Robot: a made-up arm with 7 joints.
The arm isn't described. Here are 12 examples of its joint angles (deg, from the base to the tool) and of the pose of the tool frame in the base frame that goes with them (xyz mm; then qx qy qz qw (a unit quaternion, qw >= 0)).
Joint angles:
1: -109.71 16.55 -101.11 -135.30 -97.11 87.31 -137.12
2: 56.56 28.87 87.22 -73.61 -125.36 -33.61 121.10
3: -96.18 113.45 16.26 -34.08 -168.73 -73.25 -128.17
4: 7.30 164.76 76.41 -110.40 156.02 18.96 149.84
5: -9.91 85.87 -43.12 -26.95 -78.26 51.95 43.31
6: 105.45 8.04 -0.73 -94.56 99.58 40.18 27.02
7: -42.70 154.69 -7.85 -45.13 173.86 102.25 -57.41
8: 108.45 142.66 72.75 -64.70 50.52 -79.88 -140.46
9: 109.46 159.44 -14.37 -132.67 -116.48 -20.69 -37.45
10: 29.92 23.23 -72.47 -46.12 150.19 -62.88 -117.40
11: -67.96 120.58 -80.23 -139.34 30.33 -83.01 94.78
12: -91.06 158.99 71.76 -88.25 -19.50 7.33 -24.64
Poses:
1: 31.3 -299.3 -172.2 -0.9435 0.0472 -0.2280 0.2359
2: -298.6 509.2 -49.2 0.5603 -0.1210 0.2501 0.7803
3: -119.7 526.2 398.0 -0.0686 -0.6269 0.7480 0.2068
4: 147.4 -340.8 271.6 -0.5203 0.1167 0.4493 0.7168
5: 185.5 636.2 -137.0 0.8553 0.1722 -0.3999 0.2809
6: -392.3 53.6 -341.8 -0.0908 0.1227 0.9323 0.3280
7: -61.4 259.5 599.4 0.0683 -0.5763 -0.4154 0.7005
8: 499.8 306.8 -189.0 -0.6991 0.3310 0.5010 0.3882
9: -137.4 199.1 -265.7 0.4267 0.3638 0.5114 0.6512
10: -226.8 -29.9 -613.2 0.3279 0.1606 -0.2641 0.8927
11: 313.1 86.2 -39.8 -0.7510 -0.2654 -0.3847 0.4665
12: -524.7 -121.3 88.0 -0.7102 0.0980 -0.4493 0.5331
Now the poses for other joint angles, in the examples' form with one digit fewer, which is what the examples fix.
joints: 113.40 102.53 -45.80 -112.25 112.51 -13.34 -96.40
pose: -409 172 -87 -0.227 0.362 -0.330 0.842
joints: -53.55 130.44 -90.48 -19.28 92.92 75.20 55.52
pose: -101 604 297 0.364 -0.189 0.878 0.248
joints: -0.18 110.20 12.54 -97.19 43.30 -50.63 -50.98
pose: 421 227 185 -0.489 0.671 0.550 0.082
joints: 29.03 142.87 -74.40 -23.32 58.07 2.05 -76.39
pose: 152 528 398 0.444 0.729 -0.485 0.189
